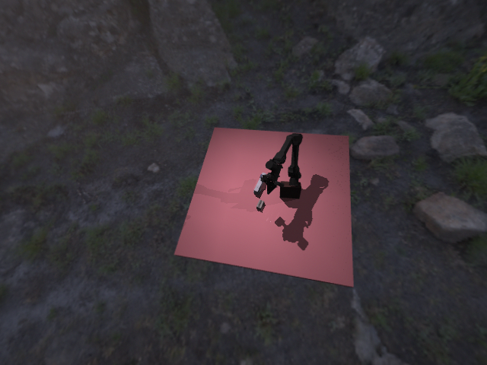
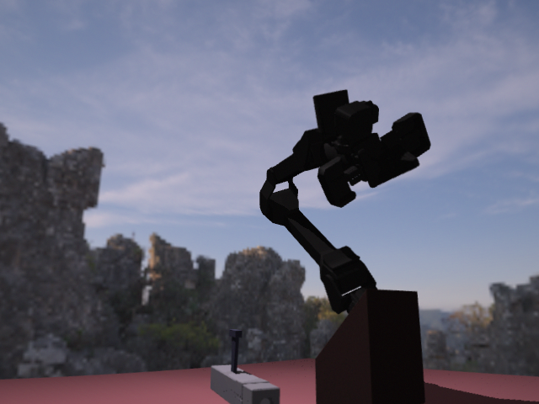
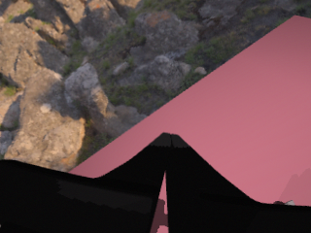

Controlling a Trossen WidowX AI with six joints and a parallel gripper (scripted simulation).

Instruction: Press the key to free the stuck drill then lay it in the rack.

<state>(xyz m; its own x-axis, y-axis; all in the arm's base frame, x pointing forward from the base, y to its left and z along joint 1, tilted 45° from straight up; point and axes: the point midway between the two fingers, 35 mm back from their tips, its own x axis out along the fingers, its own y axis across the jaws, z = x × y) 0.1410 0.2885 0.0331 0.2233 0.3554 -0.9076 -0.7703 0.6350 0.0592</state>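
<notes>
Now: gripper tip 260 mm to the left of the small dark key, 240 mm above it and 110 mm short of it. The rest, counted from my gripper tip: grey block (290 mm below, 230 mm to the right, 110 mm ahead); then dark rack (320 mm below, 80 mm ahead, 50 mm to the right); then drill (290 mm below, 210 mm to the right, 120 mm ahead).
</notes>
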